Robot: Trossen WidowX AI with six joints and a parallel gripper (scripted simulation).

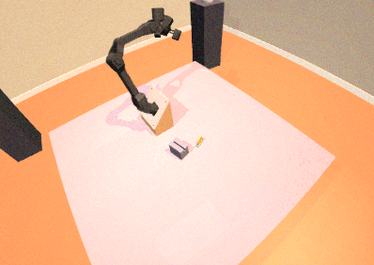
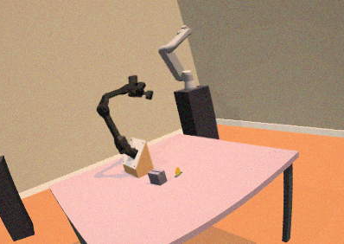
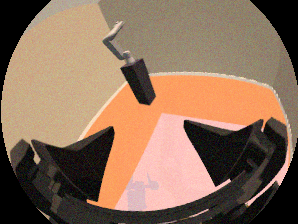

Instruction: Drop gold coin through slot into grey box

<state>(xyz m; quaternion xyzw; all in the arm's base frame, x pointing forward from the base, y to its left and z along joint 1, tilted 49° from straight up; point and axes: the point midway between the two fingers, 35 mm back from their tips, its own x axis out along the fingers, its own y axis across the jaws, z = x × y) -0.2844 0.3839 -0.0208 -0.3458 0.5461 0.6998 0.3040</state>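
Right now my gripper tip is 54 cm short of the gold coin, 40 cm above it and 16 cm to the left of it.
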